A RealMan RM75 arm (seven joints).
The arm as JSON. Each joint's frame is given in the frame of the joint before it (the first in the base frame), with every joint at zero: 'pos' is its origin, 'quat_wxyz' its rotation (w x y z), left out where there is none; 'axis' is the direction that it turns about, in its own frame. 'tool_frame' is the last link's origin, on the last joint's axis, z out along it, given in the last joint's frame.
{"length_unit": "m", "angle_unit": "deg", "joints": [
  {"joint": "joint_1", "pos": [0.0, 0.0, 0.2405], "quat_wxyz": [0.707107, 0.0, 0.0, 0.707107], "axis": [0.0, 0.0, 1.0]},
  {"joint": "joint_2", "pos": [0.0, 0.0, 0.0], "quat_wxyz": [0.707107, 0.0, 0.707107, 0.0], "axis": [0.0, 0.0, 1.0]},
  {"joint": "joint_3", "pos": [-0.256, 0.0, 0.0], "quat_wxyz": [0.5, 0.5, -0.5, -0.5], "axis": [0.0, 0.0, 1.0]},
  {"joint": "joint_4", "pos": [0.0, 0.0, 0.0], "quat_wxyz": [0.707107, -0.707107, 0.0, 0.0], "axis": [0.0, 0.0, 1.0]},
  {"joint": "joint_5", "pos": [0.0, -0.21, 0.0], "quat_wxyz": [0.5, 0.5, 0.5, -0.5], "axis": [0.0, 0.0, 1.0]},
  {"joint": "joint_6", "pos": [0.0, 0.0, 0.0], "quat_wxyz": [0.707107, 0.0, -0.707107, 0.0], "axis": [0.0, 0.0, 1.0]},
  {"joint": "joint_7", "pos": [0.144, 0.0, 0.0], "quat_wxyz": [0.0, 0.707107, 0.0, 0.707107], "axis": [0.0, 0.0, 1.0]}
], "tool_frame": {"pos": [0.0, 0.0, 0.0], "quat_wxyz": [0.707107, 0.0, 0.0, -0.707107]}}
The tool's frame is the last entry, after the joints.
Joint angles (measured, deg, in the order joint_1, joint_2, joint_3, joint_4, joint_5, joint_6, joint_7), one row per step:
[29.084 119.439 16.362 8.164 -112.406 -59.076 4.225]
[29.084 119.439 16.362 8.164 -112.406 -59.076 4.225]
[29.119 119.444 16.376 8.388 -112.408 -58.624 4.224]
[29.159 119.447 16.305 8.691 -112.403 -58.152 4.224]
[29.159 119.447 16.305 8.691 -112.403 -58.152 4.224]
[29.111 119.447 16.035 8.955 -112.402 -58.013 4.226]
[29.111 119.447 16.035 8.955 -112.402 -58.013 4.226]
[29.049 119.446 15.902 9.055 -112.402 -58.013 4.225]
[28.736 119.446 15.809 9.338 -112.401 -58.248 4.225]
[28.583 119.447 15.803 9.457 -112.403 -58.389 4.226]
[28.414 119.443 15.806 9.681 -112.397 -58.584 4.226]
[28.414 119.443 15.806 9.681 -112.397 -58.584 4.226]
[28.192 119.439 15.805 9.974 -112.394 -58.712 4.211]
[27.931 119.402 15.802 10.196 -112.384 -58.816 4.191]
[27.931 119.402 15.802 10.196 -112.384 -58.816 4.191]
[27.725 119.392 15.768 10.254 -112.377 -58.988 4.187]
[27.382 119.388 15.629 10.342 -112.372 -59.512 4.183]
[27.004 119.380 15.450 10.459 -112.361 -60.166 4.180]
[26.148 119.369 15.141 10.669 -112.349 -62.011 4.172]
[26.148 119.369 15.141 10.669 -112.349 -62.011 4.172]
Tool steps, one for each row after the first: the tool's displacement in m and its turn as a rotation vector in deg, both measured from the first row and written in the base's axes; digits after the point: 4 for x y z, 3 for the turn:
[0.0000 0.0000 0.0000 0.000 0.000 0.000]
[-0.0001 0.0000 -0.0013 -0.284 0.037 -0.274]
[-0.0005 -0.0001 -0.0030 -0.665 0.102 -0.500]
[-0.0005 -0.0001 -0.0030 -0.665 0.102 -0.500]
[-0.0011 -0.0010 -0.0046 -1.028 0.172 -0.462]
[-0.0011 -0.0010 -0.0046 -1.028 0.172 -0.462]
[-0.0011 -0.0016 -0.0052 -1.164 0.204 -0.434]
[-0.0010 -0.0035 -0.0060 -1.221 0.516 -0.448]
[-0.0009 -0.0044 -0.0062 -1.201 0.679 -0.457]
[-0.0012 -0.0055 -0.0067 -1.176 0.960 -0.423]
[-0.0012 -0.0055 -0.0067 -1.176 0.960 -0.423]
[-0.0014 -0.0068 -0.0074 -1.208 1.262 -0.469]
[-0.0008 -0.0083 -0.0077 -1.206 1.459 -0.592]
[-0.0008 -0.0083 -0.0077 -1.206 1.459 -0.592]
[-0.0002 -0.0094 -0.0076 -1.156 1.557 -0.636]
[0.0002 -0.0115 -0.0075 -1.029 1.783 -0.483]
[0.0004 -0.0137 -0.0073 -0.872 2.070 -0.243]
[0.0002 -0.0187 -0.0060 -0.250 2.853 0.531]
[0.0002 -0.0187 -0.0060 -0.250 2.853 0.531]

